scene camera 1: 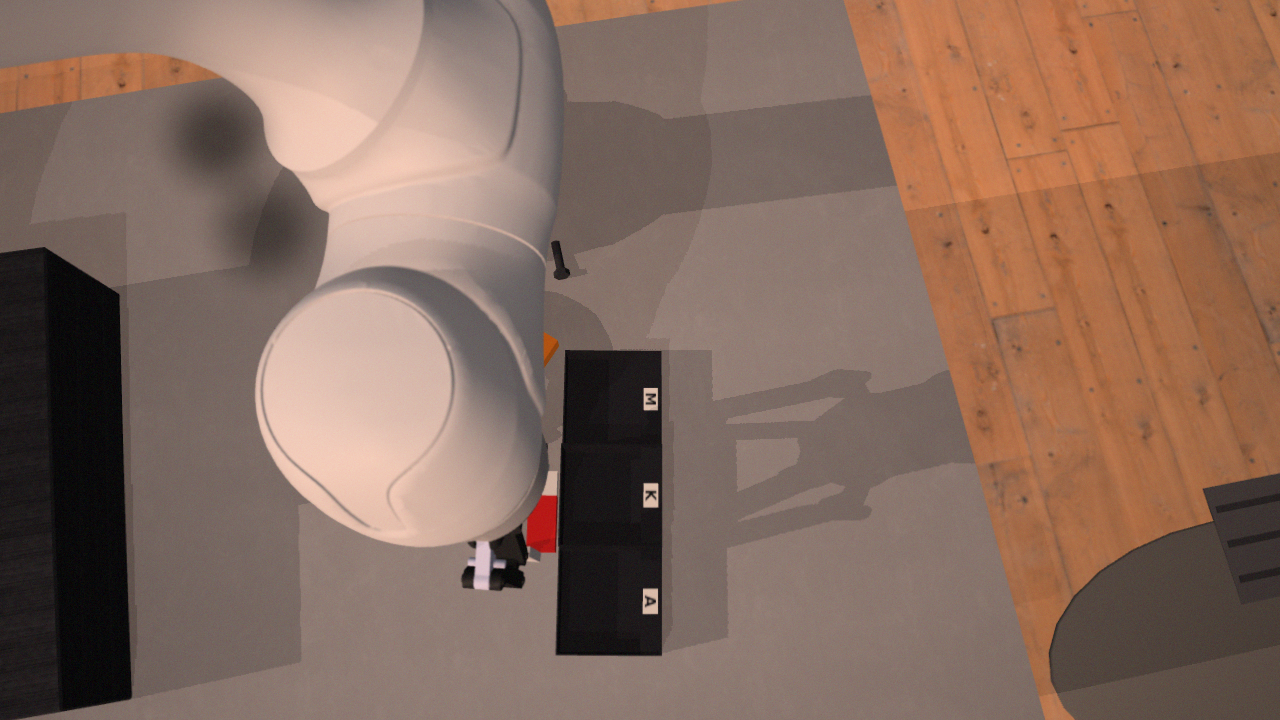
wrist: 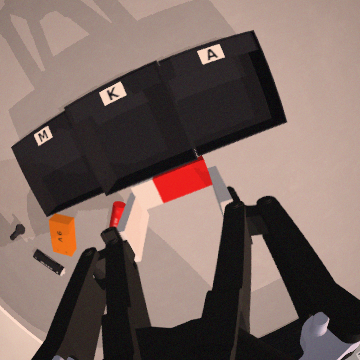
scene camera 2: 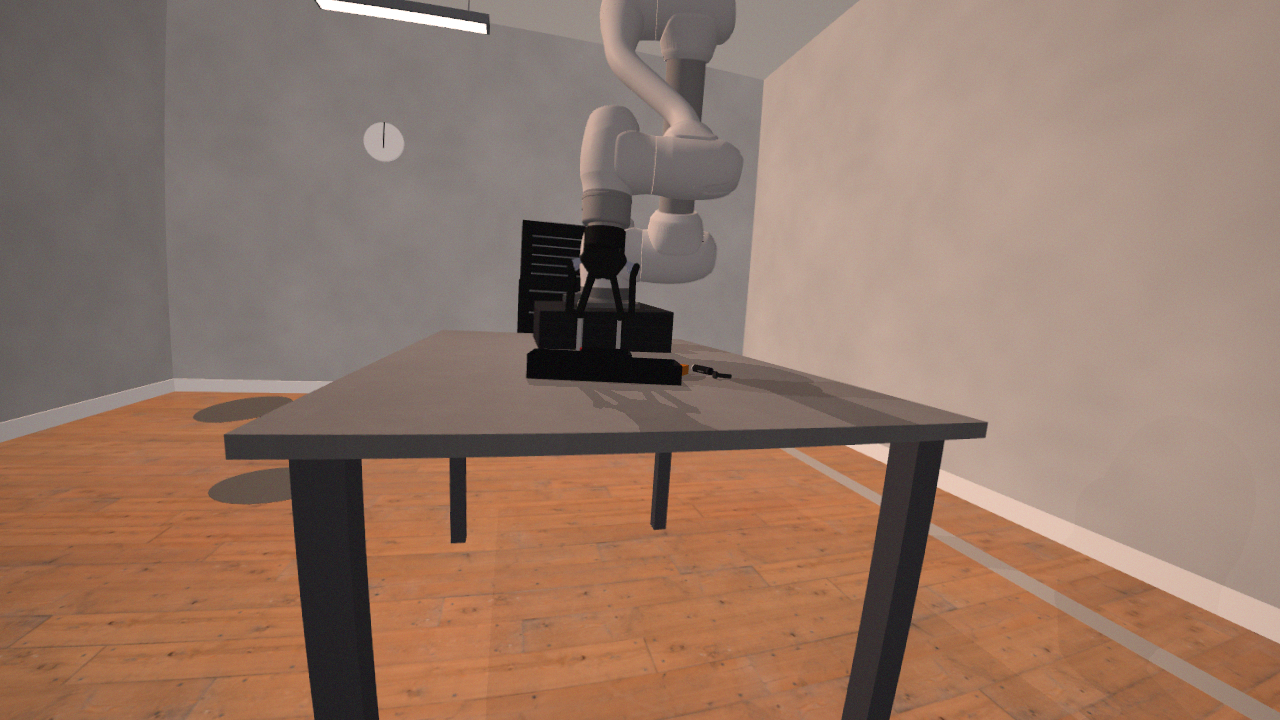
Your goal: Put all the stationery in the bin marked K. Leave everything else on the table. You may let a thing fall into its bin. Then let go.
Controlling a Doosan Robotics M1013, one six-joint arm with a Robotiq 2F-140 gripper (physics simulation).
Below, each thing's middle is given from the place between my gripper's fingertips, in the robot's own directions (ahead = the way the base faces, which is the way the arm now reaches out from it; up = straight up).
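Scene:
There is a red-and-white eraser (scene camera 1: 542, 523) 10 mm above my hand and 10 mm ahead of it. The orange 9 V battery (wrist: 62, 233) is 150 mm to the left of my hand, and it is also 10 mm ahead of my hand and 20 mm below it. As for the black three-part bin (scene camera 1: 609, 597), my hand is 10 mm higher than it, 10 mm to the right of it and 70 mm short of it.

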